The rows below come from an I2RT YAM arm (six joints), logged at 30 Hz.
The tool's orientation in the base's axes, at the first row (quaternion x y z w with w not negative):
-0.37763 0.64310 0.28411 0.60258
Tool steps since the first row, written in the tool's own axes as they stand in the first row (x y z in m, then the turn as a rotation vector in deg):
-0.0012 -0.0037 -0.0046 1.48 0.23 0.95
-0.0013 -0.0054 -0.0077 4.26 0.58 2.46
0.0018 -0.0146 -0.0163 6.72 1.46 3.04
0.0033 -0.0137 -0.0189 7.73 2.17 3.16
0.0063 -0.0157 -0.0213 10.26 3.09 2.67
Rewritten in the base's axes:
0.0005 -0.0056 0.0020 0.36 0.69 -1.59
0.0001 -0.0091 0.0026 0.95 1.73 -4.54
0.0030 -0.0217 0.0014 0.57 2.34 -7.12
0.0008 -0.0236 0.0001 0.06 2.69 -8.20
0.0011 -0.0271 -0.0024 -0.95 2.43 -10.73

